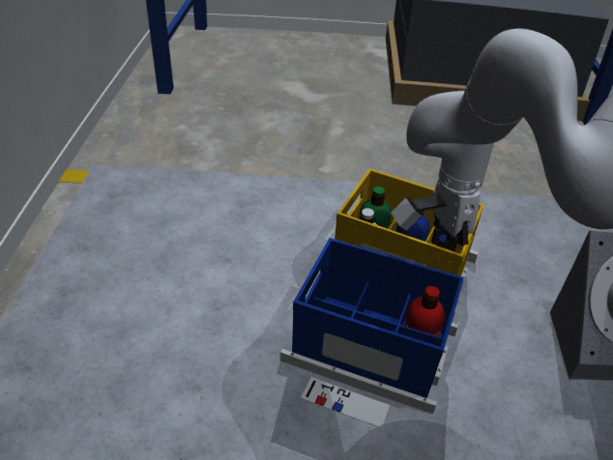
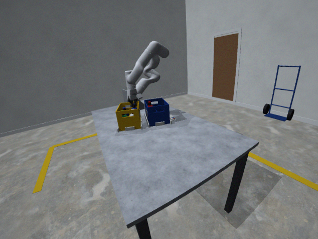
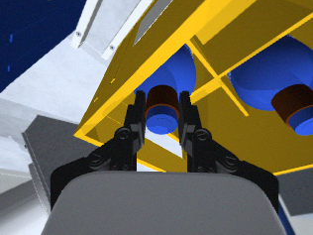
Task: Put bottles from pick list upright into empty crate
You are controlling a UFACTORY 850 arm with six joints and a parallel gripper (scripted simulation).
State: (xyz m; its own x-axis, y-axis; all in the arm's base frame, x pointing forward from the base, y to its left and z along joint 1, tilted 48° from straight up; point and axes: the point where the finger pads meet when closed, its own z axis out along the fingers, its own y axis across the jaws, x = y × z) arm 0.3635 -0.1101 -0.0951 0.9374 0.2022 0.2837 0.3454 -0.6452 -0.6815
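Right now the yellow crate is 80 mm to the right of my hand, 70 mm below it and 60 mm ahead of it. The rest, counted from my hand: white-capped bottle 160 mm ahead, 70 mm to the right, 70 mm below; red-label bottle 150 mm to the left, 70 mm below, 50 mm ahead; green bottle 150 mm to the right, 130 mm ahead, 70 mm below.
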